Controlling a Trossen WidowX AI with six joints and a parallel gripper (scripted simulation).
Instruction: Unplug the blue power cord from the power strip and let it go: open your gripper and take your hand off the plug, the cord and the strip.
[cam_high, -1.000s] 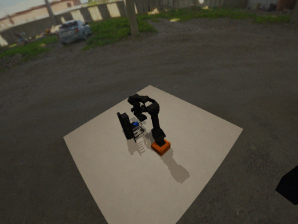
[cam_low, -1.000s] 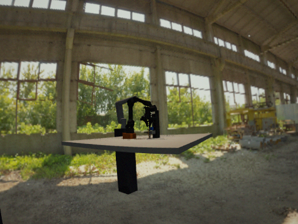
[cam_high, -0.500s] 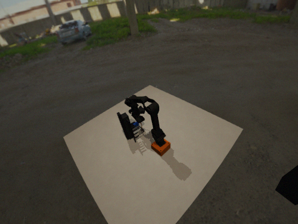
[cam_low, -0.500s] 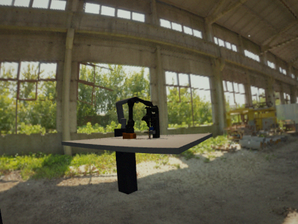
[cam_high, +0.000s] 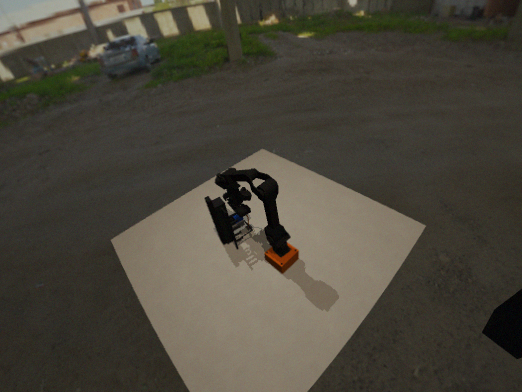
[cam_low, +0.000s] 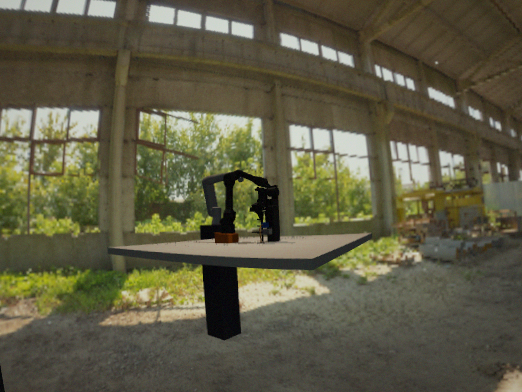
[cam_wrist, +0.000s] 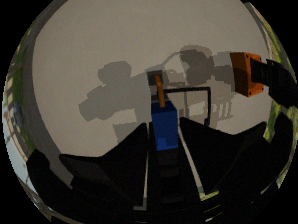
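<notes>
Now: gripper tip 3 cm to the right of the blue plug and 1 cm above it.
</notes>
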